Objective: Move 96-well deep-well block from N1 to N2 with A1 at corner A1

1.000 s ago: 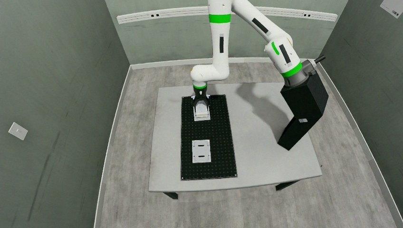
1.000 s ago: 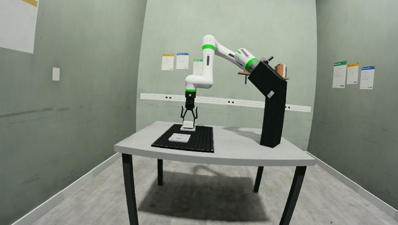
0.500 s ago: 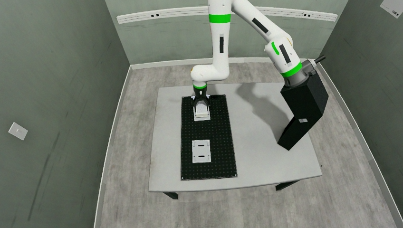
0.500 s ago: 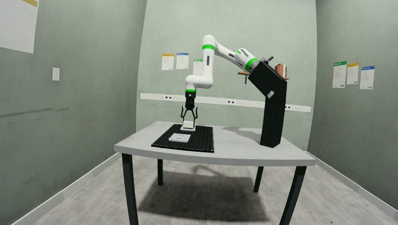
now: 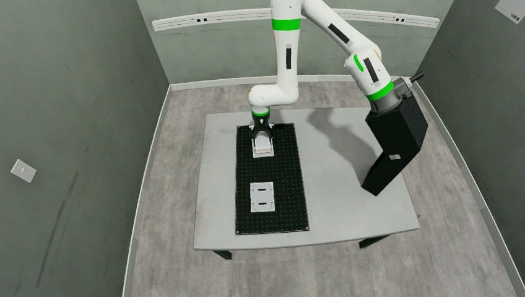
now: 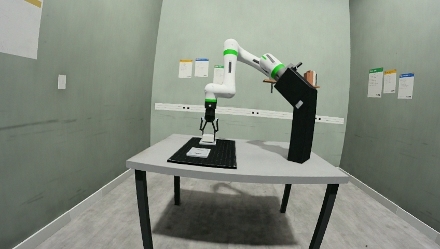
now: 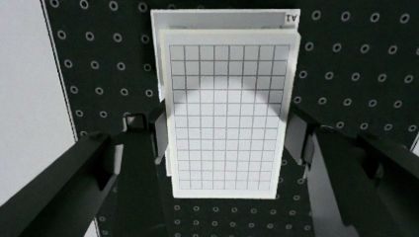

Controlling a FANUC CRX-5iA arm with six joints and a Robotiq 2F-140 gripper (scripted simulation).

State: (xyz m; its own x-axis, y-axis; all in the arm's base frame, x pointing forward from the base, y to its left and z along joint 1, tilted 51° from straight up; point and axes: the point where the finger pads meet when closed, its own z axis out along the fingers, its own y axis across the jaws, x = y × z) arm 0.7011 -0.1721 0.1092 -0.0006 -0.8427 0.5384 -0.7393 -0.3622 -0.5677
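My hand is 1 cm above the white 96-well deep-well block. The rest, counted from my hand: plate nest N2: 4 cm below; plate nest N1: 33 cm to the left, 4 cm below, 3 cm ahead.
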